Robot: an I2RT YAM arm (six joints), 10 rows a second.
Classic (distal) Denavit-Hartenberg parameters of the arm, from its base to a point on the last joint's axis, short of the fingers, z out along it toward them. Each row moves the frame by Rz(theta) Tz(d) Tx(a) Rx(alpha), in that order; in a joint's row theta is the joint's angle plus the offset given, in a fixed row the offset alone. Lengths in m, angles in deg.
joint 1: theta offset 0, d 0.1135, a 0.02, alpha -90
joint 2: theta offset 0, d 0, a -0.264, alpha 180
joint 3: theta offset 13.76, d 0, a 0.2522, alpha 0
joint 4: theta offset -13.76, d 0, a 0.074, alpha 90
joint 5: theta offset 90, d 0, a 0, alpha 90
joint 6: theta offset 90, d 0.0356, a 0, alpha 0
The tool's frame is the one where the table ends.
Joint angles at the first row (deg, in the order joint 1, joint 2, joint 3, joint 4, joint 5, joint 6):
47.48 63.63 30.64 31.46 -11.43 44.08
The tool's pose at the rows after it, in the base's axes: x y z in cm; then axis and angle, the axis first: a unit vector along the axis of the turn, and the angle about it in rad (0 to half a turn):
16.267 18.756 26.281 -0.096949 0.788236 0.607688 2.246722
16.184 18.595 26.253 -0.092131 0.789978 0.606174 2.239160
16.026 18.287 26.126 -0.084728 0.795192 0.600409 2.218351
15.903 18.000 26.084 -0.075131 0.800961 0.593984 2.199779
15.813 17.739 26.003 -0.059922 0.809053 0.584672 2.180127
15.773 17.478 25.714 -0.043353 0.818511 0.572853 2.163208
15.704 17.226 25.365 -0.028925 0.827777 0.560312 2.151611
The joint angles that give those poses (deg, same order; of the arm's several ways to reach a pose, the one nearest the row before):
47.46 63.31 30.15 31.68 -11.25 44.40
47.45 62.80 29.81 31.56 -10.56 44.45
47.46 61.88 29.08 31.33 -8.97 44.05
47.46 60.96 28.61 30.73 -7.29 43.84
47.54 60.15 28.22 29.92 -4.96 43.86
47.54 59.61 27.61 29.31 -2.58 43.95
47.57 59.09 26.95 28.55 -0.50 44.03

